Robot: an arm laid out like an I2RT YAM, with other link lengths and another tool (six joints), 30 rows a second.
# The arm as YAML. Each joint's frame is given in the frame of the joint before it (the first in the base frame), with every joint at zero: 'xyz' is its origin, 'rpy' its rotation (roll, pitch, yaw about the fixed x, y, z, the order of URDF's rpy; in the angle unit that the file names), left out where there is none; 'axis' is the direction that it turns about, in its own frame. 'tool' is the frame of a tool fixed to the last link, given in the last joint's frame.
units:
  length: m
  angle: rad
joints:
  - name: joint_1
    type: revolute
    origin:
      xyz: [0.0, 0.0, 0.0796]
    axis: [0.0, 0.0, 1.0]
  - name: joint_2
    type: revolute
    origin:
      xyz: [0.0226, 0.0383, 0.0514]
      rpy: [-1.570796, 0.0, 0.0]
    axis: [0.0, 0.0, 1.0]
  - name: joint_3
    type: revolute
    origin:
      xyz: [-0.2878, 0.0, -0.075]
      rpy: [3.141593, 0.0, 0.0]
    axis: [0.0, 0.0, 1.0]
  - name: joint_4
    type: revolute
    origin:
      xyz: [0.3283, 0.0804, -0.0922]
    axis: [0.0, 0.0, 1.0]
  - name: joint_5
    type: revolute
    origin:
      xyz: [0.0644, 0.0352, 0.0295]
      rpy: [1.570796, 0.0, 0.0]
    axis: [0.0, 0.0, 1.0]
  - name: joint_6
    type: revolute
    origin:
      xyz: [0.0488, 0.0, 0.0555]
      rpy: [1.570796, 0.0, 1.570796]
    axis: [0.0, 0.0, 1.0]
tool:
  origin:
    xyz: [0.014, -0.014, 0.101]
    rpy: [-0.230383, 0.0, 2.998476]
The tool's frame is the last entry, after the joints.
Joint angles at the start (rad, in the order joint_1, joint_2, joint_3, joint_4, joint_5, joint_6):
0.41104 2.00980 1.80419 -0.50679 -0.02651 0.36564
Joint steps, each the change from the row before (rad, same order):
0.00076 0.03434 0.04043 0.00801 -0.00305 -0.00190
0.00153 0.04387 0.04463 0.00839 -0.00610 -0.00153
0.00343 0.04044 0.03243 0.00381 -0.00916 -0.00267
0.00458 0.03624 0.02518 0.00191 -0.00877 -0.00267
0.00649 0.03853 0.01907 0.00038 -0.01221 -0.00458
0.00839 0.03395 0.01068 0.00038 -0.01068 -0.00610
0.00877 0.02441 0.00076 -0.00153 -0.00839 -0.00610
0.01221 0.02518 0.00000 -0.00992 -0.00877 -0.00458
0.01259 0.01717 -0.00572 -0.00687 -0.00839 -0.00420
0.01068 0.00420 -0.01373 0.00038 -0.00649 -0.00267
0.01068 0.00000 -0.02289 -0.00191 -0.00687 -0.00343
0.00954 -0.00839 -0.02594 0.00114 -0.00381 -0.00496
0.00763 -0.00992 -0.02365 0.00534 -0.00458 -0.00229
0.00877 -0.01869 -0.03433 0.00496 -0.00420 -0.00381
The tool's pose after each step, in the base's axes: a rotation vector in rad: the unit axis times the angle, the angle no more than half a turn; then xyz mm. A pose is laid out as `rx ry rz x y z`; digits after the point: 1 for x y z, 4 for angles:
1.4957 1.7875 1.2597 589.0 270.7 253.5
1.4874 1.7874 1.2738 599.6 277.5 249.2
1.4843 1.8017 1.2788 606.9 284.7 239.8
1.4834 1.8206 1.2796 612.0 291.9 229.0
1.4848 1.8521 1.2745 615.1 300.2 213.0
1.4851 1.8881 1.2649 615.8 308.7 195.8
1.4864 1.9245 1.2510 613.8 315.9 179.7
1.4923 1.9707 1.2291 608.8 324.3 161.6
1.4948 2.0127 1.2116 602.5 332.3 146.5
1.4932 2.0418 1.2034 596.2 338.4 137.3
1.4947 2.0767 1.1879 587.5 343.3 126.4
1.4899 2.1035 1.1772 579.1 346.8 120.1
1.4855 2.1214 1.1749 572.3 349.7 116.4
1.4792 2.1428 1.1700 563.0 352.0 113.4

